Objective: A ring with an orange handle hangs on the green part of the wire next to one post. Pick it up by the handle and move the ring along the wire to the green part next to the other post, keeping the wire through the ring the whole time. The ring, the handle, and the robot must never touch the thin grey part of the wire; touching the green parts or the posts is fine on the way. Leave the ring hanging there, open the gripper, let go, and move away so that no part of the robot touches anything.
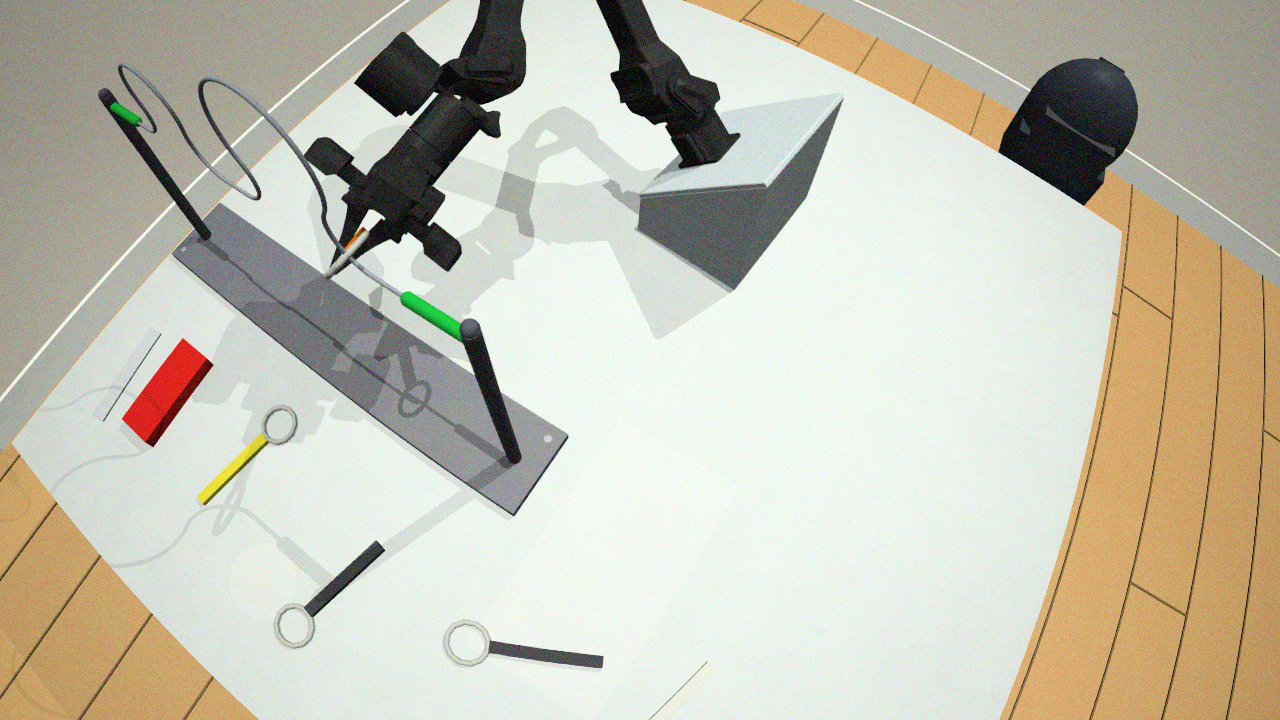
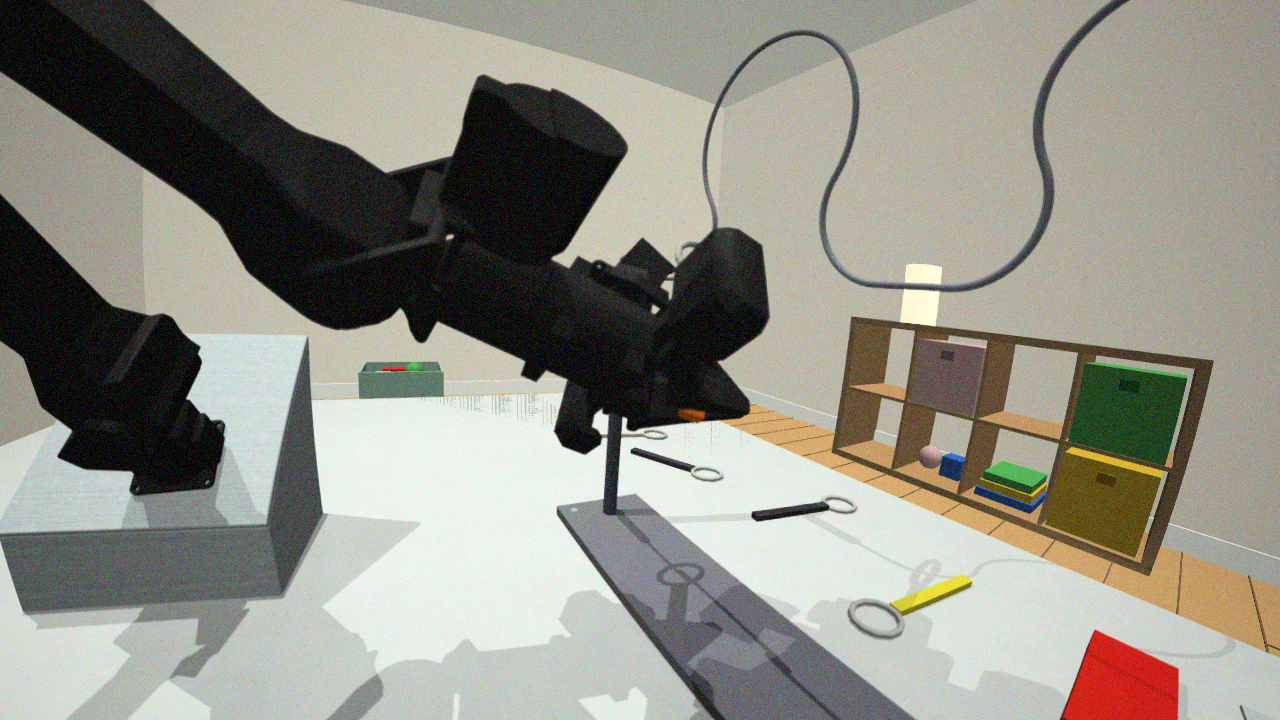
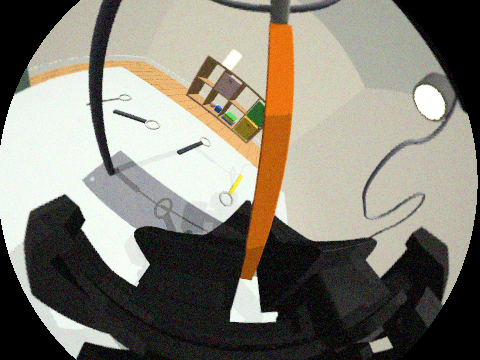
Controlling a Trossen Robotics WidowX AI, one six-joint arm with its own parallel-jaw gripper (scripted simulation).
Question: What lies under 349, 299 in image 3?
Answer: The gripper.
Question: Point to a red block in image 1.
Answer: At 166, 393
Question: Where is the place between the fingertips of the gripper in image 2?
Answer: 745, 410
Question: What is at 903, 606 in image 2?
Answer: A yellow-handled ring.
